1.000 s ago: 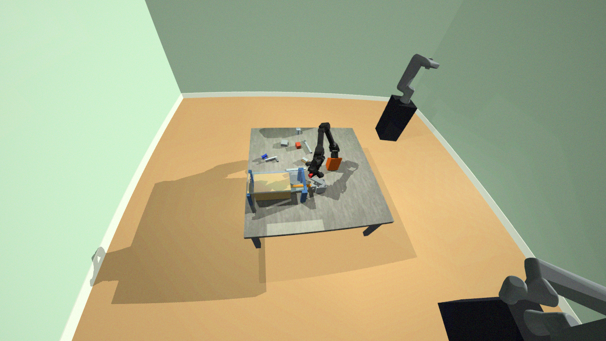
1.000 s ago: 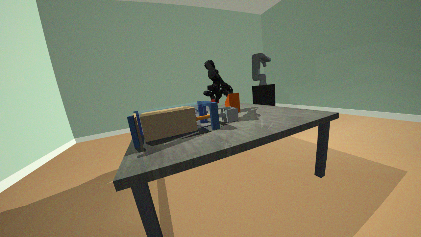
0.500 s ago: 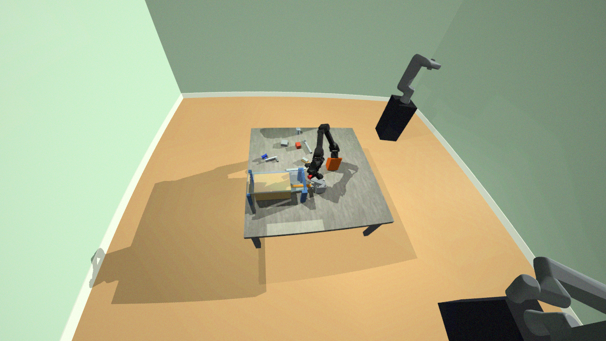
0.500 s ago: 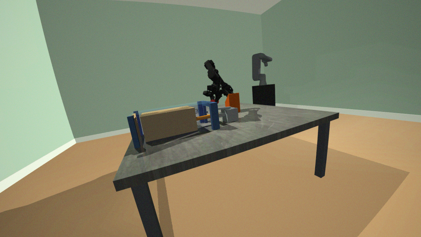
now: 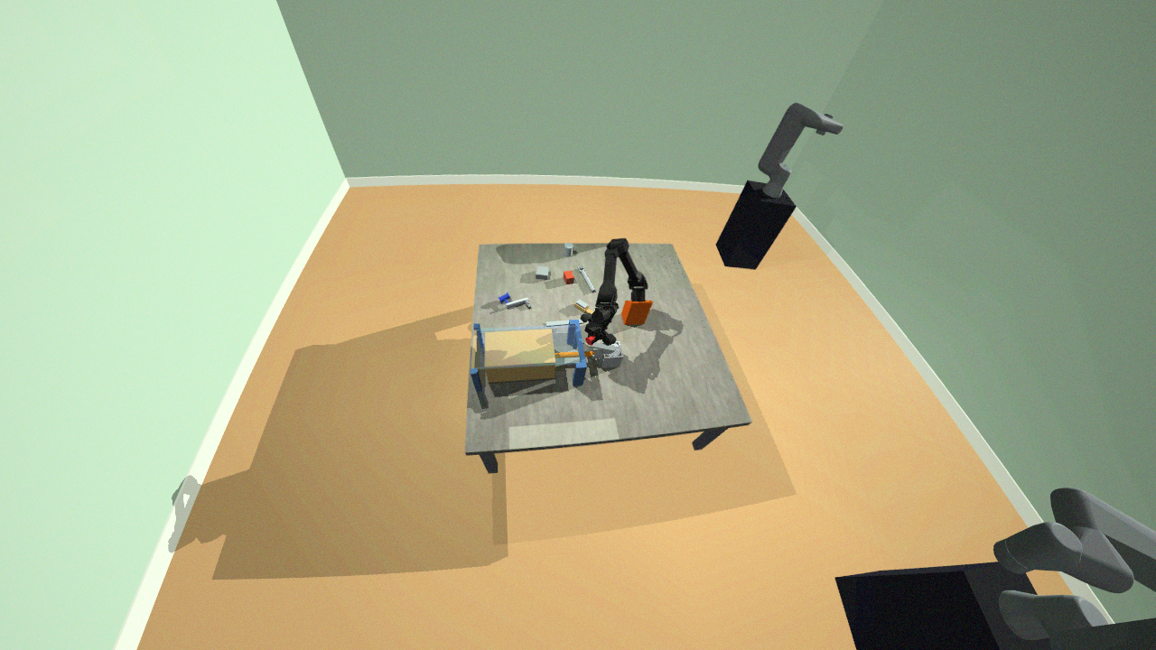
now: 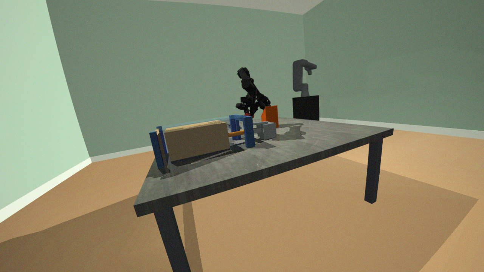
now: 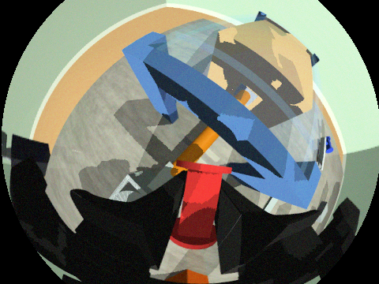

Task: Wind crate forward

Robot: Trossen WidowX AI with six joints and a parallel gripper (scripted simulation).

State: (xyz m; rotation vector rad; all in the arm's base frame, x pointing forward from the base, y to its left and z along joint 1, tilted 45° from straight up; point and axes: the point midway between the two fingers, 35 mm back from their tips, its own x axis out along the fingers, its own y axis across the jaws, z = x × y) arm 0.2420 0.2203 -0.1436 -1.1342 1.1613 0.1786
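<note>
Right now the grey winch is 13 cm behind my gripper tip, 1 cm to the right of it and 10 cm below it. From my gripper tip the other things lie so: tan-handled tool (1 cm behind, 29 cm to the right, 11 cm below); then red knob (1 cm behind, 1 cm to the right); then grey bar (11 cm ahead, 21 cm to the right, 13 cm below).
</note>
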